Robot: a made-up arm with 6 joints.
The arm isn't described. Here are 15 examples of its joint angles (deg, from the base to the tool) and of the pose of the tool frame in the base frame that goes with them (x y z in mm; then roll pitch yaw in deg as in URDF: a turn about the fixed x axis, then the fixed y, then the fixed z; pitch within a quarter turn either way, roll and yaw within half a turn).
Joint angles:
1: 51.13 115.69 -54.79 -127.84 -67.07 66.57
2: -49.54 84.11 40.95 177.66 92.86 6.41
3: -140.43 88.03 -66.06 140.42 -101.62 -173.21
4: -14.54 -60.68 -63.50 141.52 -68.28 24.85
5: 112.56 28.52 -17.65 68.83 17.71 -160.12
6: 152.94 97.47 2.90 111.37 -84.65 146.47
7: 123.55 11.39 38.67 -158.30 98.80 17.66
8: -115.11 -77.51 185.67 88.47 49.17 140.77
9: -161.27 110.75 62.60 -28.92 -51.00 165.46
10: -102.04 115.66 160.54 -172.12 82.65 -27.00
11: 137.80 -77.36 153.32 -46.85 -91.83 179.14
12: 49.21 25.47 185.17 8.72 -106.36 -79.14
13: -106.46 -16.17 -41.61 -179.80 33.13 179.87
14: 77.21 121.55 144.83 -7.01 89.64 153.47
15: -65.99 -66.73 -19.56 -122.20 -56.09 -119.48
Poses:
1: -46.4 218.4 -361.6 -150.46 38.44 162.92
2: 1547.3 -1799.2 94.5 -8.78 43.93 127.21
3: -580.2 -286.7 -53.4 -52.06 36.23 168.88
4: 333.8 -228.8 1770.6 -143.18 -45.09 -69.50
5: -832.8 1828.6 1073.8 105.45 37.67 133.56
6: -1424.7 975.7 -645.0 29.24 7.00 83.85
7: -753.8 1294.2 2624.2 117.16 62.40 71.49
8: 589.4 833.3 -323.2 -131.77 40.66 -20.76
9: -2229.2 -850.3 -645.7 -42.23 67.31 -58.26
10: -502.2 -2199.4 1103.2 -160.01 37.29 -111.88
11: 1209.5 -1331.1 90.0 32.19 -27.25 -97.31
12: -186.8 -269.5 2356.0 92.60 -52.35 35.43
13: -328.1 -1108.9 1528.0 -0.22 58.57 -106.67
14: 524.6 2179.8 1018.7 10.47 -66.09 -85.27
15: 15.6 375.9 2525.3 174.23 -45.22 19.54
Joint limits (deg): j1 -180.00..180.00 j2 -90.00..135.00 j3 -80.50..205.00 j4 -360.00..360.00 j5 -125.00..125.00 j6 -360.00..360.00
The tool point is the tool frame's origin. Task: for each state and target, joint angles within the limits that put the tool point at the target. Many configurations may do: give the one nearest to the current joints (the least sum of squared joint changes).
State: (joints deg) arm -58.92 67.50 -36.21 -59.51 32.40 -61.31
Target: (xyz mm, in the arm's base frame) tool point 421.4 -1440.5 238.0
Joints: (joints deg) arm -69.12 48.81 -40.58 -60.75 35.20 -61.31
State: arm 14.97 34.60 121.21 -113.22 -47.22 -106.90
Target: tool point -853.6 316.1 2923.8
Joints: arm -9.67 1.87 132.96 -112.92 -50.07 -106.90
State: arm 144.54 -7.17 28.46 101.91 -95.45 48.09
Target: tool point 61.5 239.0 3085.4
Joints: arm 144.04 -25.48 28.77 101.57 -100.21 48.09
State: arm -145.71 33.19 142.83 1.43 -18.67 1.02
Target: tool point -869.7 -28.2 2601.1
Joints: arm -177.72 68.90 174.80 4.52 -20.01 1.02
